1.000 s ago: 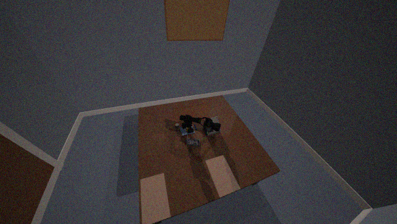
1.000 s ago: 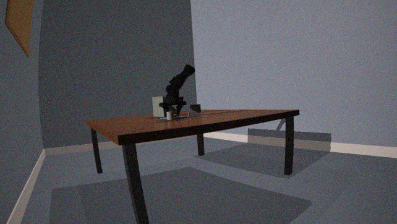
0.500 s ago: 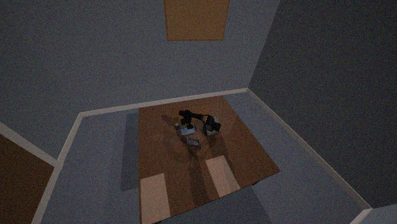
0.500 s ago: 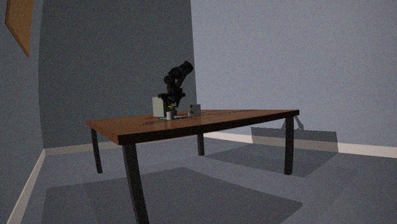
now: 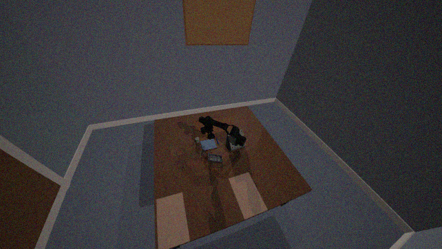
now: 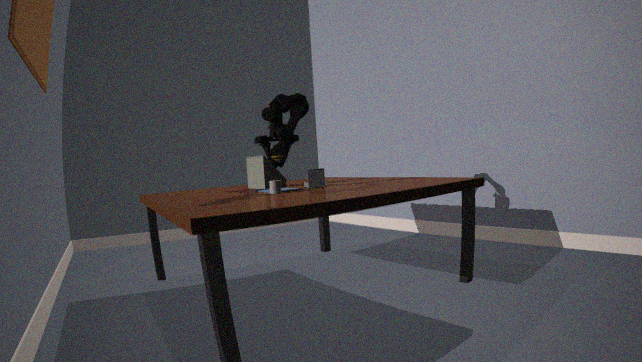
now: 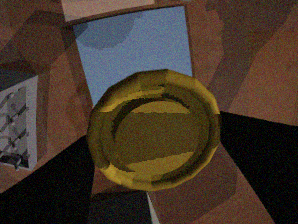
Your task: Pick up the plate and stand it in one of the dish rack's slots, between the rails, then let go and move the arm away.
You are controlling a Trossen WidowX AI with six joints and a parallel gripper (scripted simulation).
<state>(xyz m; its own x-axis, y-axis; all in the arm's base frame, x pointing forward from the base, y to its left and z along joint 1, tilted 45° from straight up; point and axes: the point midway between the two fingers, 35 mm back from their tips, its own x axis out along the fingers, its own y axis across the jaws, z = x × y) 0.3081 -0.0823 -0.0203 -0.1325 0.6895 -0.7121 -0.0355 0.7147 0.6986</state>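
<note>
The grey dish rack lies 18 cm to the left of my gripper tip, 11 cm below it and 2 cm behind it. The rest, counted from my gripper tip: blue mat (13 cm below, 1 cm to the right, 1 cm ahead); yellow plate (1 cm above); blue utensil (13 cm below, 10 cm behind, 2 cm to the right).
</note>
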